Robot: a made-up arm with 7 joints. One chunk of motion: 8 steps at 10 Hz.
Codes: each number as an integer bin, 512 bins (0 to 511) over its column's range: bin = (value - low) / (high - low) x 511, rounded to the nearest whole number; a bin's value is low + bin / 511 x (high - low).
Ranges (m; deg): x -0.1..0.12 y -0.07..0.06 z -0.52..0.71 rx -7..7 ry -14..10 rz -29..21
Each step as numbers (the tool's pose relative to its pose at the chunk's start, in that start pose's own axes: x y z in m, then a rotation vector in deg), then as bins.
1 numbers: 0.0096 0.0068 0.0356 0.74 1.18 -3.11
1 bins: 255 302 231 283 323 265
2 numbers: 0.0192 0.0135 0.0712 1.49 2.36 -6.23
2 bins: 277 328 246 310 348 233
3 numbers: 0.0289 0.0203 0.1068 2.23 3.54 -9.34
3 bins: 299 355 260 337 373 201
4 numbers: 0.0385 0.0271 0.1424 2.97 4.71 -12.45
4 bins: 322 382 275 364 398 169
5 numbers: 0.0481 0.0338 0.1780 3.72 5.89 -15.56
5 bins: 344 408 290 391 423 137
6 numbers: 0.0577 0.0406 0.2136 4.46 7.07 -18.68
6 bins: 366 435 305 418 449 105
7 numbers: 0.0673 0.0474 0.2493 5.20 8.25 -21.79
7 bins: 389 461 320 445 474 74
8 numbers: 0.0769 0.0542 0.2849 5.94 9.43 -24.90
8 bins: 411 488 334 472 499 42
